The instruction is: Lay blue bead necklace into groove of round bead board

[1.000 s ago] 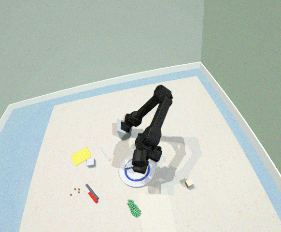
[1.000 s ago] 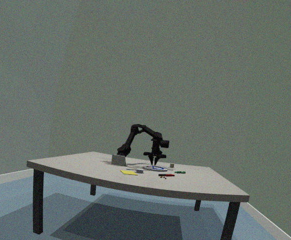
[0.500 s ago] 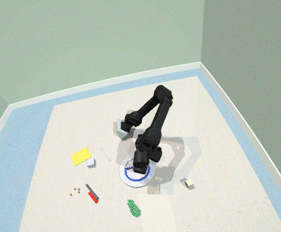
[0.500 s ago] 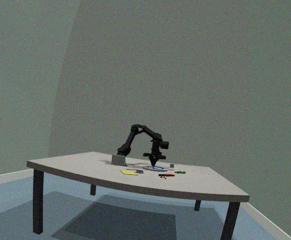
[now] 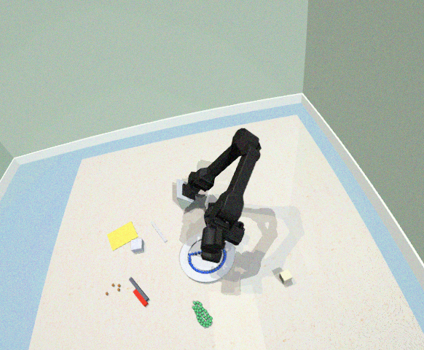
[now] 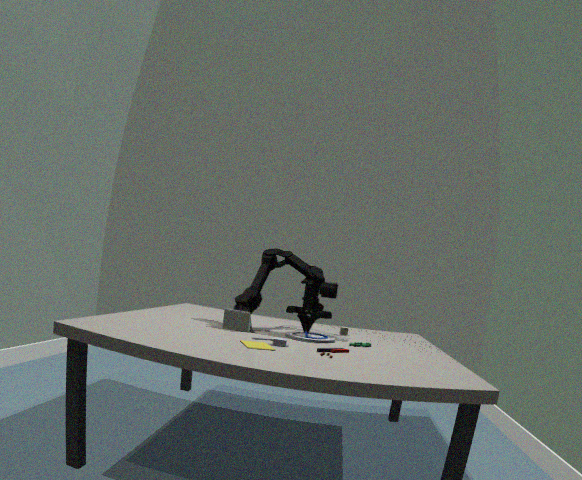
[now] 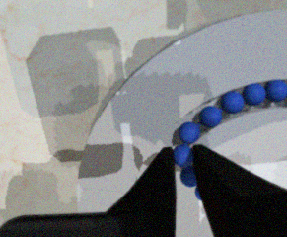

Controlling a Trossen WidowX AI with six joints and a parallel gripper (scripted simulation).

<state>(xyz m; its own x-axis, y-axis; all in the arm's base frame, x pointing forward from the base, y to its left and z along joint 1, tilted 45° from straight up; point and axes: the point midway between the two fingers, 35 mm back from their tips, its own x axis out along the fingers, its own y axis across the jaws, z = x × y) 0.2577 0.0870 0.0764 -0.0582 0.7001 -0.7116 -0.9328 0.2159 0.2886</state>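
My gripper tip is 50 mm to the left of the round bead board, 30 mm short of it and 10 mm above it. Round my gripper tip: white cube: 330 mm to the right, 40 mm behind; cream cube: 200 mm to the left, 140 mm ahead; stick: 250 mm to the right, 100 mm behind, 10 mm below.
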